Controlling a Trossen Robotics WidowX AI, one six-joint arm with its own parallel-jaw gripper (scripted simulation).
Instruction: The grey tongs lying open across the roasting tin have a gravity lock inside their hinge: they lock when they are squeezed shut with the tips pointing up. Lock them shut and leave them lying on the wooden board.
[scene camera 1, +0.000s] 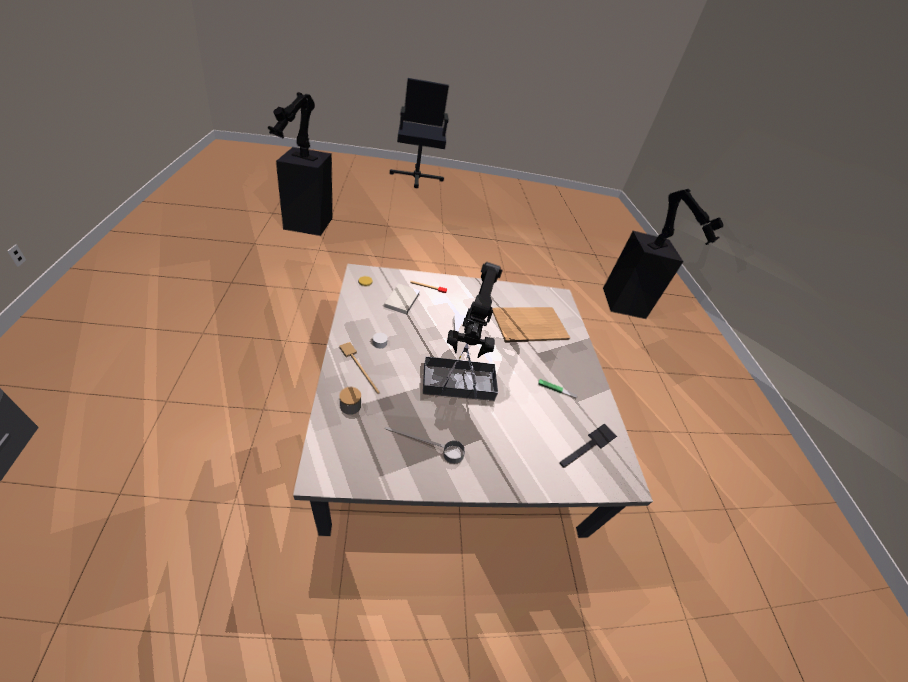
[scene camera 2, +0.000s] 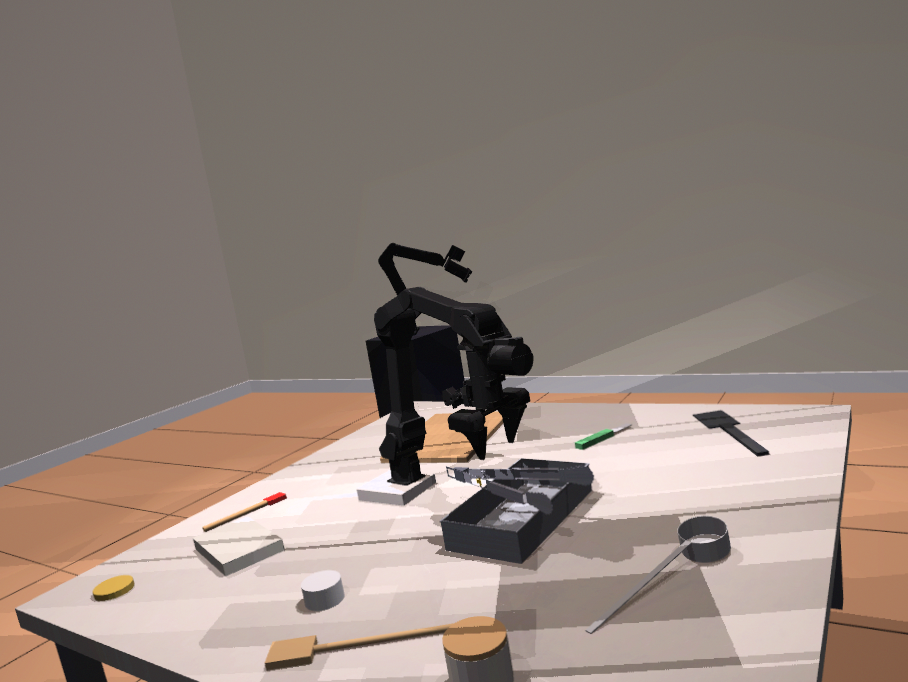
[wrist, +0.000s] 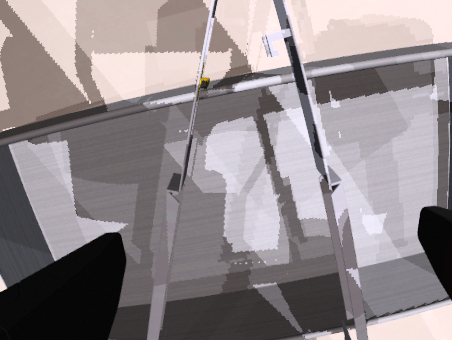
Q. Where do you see a black spatula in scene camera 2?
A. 715, 419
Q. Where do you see my gripper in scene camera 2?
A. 496, 451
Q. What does my gripper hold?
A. Nothing.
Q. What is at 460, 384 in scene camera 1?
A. A dark roasting tin.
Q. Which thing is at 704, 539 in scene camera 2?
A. A metal measuring cup.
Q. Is my gripper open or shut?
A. Open.
